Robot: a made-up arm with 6 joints. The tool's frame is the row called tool.
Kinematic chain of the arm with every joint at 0, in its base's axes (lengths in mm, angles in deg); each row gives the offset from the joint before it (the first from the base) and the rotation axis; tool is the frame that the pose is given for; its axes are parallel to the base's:
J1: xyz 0 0 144.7 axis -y
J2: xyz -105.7 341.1 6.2 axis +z
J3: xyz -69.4 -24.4 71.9 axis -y
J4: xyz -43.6 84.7 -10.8 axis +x
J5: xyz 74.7 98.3 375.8 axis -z
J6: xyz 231 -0.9 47.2 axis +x
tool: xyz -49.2 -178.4 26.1
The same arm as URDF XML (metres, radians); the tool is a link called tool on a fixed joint. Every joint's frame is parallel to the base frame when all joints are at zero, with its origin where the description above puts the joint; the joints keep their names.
<robot name="arm">
  <joint name="tool_fixed" type="fixed">
    <parent link="link6"/>
    <child link="tool"/>
    <origin xyz="-0.0492 -0.1784 0.0261" rpy="0 0 0"/>
  </joint>
  <joint name="J6" type="continuous">
    <parent link="link5"/>
    <child link="link6"/>
    <origin xyz="0.231 -0.0009 0.0472" rpy="0 0 0"/>
    <axis xyz="1 0 0"/>
  </joint>
  <joint name="J5" type="continuous">
    <parent link="link4"/>
    <child link="link5"/>
    <origin xyz="0.0747 0.0983 0.3758" rpy="0 0 0"/>
    <axis xyz="0 0 -1"/>
  </joint>
  <joint name="J4" type="continuous">
    <parent link="link3"/>
    <child link="link4"/>
    <origin xyz="-0.0436 0.0847 -0.0108" rpy="0 0 0"/>
    <axis xyz="1 0 0"/>
  </joint>
  <joint name="J3" type="continuous">
    <parent link="link2"/>
    <child link="link3"/>
    <origin xyz="-0.0694 -0.0244 0.0719" rpy="0 0 0"/>
    <axis xyz="0 -1 0"/>
  </joint>
  <joint name="J2" type="continuous">
    <parent link="link1"/>
    <child link="link2"/>
    <origin xyz="-0.1057 0.3411 0.0062" rpy="0 0 0"/>
    <axis xyz="0 0 1"/>
  </joint>
  <joint name="J1" type="continuous">
    <parent link="base_link"/>
    <child link="link1"/>
    <origin xyz="0 0 0.1447" rpy="0 0 0"/>
    <axis xyz="0 -1 0"/>
  </joint>
  <link name="base_link"/>
  <link name="link1"/>
  <link name="link2"/>
  <link name="link3"/>
  <link name="link4"/>
  <link name="link5"/>
  <link name="link6"/>
  <link name="tool"/>
</robot>

